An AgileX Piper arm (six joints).
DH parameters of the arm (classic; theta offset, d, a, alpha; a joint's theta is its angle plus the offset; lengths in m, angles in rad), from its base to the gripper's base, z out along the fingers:
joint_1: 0 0.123 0 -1.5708
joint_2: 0.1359 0 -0.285 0
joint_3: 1.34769 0 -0.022 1.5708
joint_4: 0 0.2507 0 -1.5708
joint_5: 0 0 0 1.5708
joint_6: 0 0.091 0 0
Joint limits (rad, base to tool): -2.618..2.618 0..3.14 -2.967..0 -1.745..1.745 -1.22..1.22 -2.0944..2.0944
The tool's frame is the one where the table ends.
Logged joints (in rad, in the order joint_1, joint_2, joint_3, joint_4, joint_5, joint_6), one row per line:
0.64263, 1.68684, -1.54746, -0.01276, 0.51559, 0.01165
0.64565, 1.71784, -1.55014, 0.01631, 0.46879, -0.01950
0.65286, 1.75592, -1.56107, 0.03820, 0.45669, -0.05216
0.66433, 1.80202, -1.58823, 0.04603, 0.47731, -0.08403
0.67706, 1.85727, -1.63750, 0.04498, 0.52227, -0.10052
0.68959, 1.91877, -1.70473, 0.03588, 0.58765, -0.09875
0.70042, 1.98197, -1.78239, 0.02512, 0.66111, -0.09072
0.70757, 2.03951, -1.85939, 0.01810, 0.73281, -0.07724
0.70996, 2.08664, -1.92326, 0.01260, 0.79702, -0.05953
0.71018, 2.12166, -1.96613, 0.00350, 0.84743, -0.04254
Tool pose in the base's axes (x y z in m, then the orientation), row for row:
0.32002, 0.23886, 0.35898, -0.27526, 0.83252, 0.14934, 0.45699
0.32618, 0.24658, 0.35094, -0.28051, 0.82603, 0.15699, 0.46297
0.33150, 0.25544, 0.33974, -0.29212, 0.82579, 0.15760, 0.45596
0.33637, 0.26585, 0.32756, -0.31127, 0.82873, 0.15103, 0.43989
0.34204, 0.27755, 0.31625, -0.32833, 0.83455, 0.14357, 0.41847
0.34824, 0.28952, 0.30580, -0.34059, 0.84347, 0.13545, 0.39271
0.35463, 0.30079, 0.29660, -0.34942, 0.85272, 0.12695, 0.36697
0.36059, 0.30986, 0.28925, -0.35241, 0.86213, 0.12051, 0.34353
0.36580, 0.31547, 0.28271, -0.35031, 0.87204, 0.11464, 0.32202
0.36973, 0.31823, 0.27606, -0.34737, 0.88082, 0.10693, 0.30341
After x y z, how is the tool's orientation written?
As a quaternion, x y z w.
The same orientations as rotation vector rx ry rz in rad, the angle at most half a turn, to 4 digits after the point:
-0.6785, 2.0520, 0.3681
-0.6896, 2.0306, 0.3859
-0.7204, 2.0364, 0.3886
-0.7732, 2.0585, 0.3751
-0.8235, 2.0933, 0.3601
-0.8645, 2.1410, 0.3438
-0.8978, 2.1909, 0.3262
-0.9157, 2.2401, 0.3131
-0.9198, 2.2897, 0.3010
-0.9205, 2.3341, 0.2834

